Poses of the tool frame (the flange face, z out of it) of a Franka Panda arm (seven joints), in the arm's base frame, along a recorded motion.
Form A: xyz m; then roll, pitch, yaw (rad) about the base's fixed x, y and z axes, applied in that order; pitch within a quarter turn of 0, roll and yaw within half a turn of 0.
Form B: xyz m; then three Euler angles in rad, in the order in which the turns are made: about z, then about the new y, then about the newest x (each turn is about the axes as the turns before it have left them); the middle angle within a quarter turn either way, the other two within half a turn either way. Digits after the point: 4 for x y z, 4 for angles.
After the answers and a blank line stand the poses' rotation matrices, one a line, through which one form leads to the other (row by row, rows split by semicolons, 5 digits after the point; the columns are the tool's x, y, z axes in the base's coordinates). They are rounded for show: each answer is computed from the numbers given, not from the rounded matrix.
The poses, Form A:
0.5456 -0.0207 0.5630 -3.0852 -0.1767 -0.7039
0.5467 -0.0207 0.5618 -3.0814 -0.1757 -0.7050
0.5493 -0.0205 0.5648 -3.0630 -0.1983 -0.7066
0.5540 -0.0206 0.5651 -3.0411 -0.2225 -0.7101
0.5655 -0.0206 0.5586 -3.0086 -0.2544 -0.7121
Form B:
0.5456 -0.0207 0.5630 -0.7039 -0.1767 -3.0852
0.5467 -0.0207 0.5618 -0.7050 -0.1757 -3.0814
0.5493 -0.0205 0.5648 -0.7066 -0.1983 -3.0630
0.5540 -0.0206 0.5651 -0.7101 -0.2225 -3.0411
0.5655 -0.0206 0.5586 -0.7121 -0.2544 -3.0086

0.75045 -0.63861 0.17027; -0.63712 -0.76752 -0.07062; 0.17578 -0.05549 -0.98286
0.74989 -0.63885 0.17187; -0.63806 -0.76705 -0.06725; 0.17480 -0.05923 -0.98282
0.74567 -0.63548 0.20035; -0.63653 -0.76827 -0.06780; 0.19700 -0.07697 -0.97738
0.73960 -0.63183 0.23189; -0.63584 -0.76890 -0.06706; 0.22067 -0.09785 -0.97043
0.73263 -0.62239 0.27547; -0.63239 -0.77211 -0.06261; 0.25166 -0.12833 -0.95927

